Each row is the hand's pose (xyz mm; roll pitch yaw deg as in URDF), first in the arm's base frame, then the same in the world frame.
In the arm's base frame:
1: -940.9 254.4 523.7 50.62 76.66 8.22
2: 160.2 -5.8 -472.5 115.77 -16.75 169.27
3: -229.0 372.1 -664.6 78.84 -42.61 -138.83
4: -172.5 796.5 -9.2 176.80 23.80 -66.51
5: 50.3 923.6 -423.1 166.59 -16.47 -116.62
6: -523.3 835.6 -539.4 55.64 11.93 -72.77
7: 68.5 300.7 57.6 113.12 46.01 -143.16
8: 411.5 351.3 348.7 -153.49 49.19 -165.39
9: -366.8 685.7 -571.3 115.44 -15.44 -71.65
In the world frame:
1: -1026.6 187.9 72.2 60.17 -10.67 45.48
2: 101.5 563.5 998.8 57.65 56.05 173.19
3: -130.1 1019.0 734.1 110.33 40.14 -109.70
4: -852.1 801.7 944.6 -97.86 -4.37 -18.22
5: -606.1 1151.6 1177.2 -121.88 40.99 -66.77
6: -610.8 1279.5 599.4 143.29 0.88 -30.43
7: -491.4 387.6 1027.1 -93.78 43.34 29.34
8: -636.2 146.2 1381.7 30.62 43.22 50.36
9: -445.7 1178.3 701.7 -156.76 -1.38 -57.73

